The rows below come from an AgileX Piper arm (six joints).
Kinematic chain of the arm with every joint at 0, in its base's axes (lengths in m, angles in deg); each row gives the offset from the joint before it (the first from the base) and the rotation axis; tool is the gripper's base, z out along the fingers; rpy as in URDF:
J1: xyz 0 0 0.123 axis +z
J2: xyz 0 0 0 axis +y
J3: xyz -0.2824 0 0.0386 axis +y
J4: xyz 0.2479 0 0.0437 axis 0.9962 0 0.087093
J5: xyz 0 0 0 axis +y
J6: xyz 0.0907 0 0.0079 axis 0.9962 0 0.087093
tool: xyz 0 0 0 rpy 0 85.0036 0
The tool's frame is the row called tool.
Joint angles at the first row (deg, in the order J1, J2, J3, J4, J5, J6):
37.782 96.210 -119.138 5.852 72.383 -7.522
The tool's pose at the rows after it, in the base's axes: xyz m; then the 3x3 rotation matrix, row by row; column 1 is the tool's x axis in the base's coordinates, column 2 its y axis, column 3 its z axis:
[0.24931 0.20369 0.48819], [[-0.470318 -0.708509 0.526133], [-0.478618 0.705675 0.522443], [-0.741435 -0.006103 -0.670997]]
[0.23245 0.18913 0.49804], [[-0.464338 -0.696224 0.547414], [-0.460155 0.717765 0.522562], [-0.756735 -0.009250 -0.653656]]
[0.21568 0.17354 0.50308], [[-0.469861 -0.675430 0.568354], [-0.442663 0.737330 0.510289], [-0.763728 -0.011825 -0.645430]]
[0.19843 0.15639 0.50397], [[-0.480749 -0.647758 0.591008], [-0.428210 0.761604 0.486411], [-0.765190 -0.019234 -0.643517]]
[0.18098 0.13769 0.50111], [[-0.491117 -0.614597 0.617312], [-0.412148 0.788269 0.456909], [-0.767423 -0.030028 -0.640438]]
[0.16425 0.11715 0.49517], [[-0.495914 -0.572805 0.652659], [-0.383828 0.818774 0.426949], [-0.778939 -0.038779 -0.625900]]
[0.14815 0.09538 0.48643], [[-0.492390 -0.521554 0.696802], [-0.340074 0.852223 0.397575], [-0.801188 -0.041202 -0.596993]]
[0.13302 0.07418 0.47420], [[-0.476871 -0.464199 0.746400], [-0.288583 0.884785 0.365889], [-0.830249 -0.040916 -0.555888]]
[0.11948 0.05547 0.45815], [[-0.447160 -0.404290 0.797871], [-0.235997 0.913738 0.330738], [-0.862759 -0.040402 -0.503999]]
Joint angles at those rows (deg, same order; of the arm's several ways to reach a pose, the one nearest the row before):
37.781 92.222 -117.567 5.442 72.773 -6.809
37.781 88.207 -115.100 4.659 72.910 -5.929
37.783 83.884 -111.594 3.303 73.004 -4.526
37.781 79.127 -107.128 1.339 73.068 -2.907
37.600 73.889 -101.731 -0.879 72.670 -1.279
36.750 68.151 -95.498 -2.932 71.169 0.326
34.941 61.993 -88.672 -4.510 68.506 1.841
32.134 55.636 -81.351 -5.532 64.733 2.901
28.433 49.330 -73.594 -5.914 59.792 3.292

